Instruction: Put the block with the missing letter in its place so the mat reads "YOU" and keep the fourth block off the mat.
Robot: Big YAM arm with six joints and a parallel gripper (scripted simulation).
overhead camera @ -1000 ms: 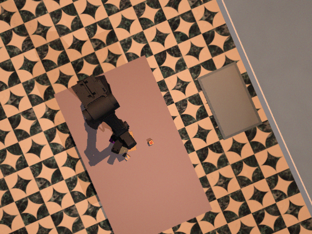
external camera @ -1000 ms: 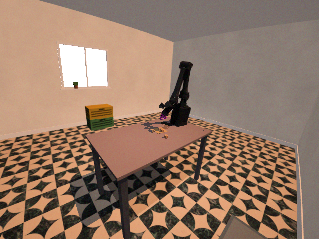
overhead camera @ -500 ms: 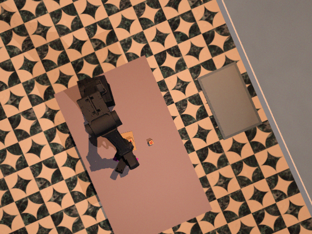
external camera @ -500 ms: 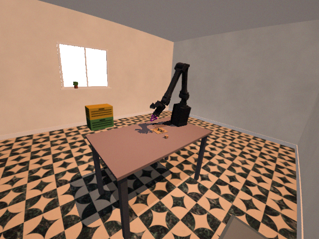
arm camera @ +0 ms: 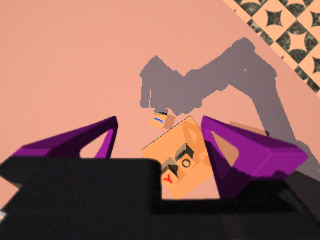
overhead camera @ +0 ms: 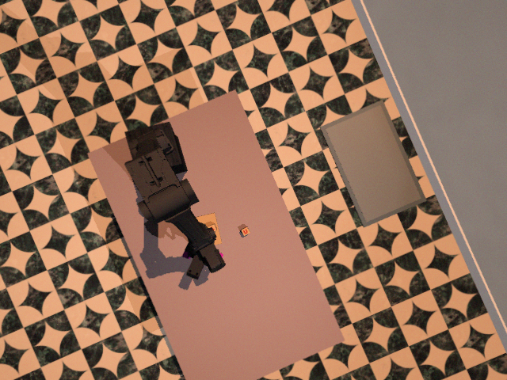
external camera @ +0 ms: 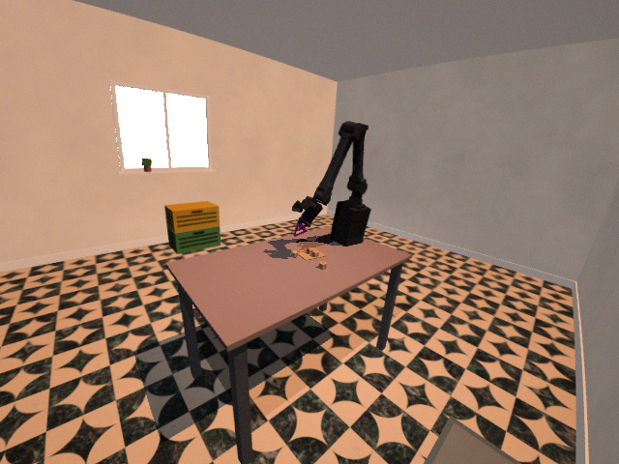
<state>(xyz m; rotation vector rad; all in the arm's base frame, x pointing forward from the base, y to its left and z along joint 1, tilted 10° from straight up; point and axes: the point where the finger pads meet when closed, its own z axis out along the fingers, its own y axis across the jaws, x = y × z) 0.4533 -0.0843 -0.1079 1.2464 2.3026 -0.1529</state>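
My gripper is now 200 mm to the right of the U block, 130 mm above it and 10 mm short of it. Also, from my hand: O block 130 mm below, 90 mm behind, 30 mm to the left; then Y block 130 mm below, 80 mm to the left, 80 mm behind; then mat 140 mm below, 90 mm behind, 30 mm to the left.
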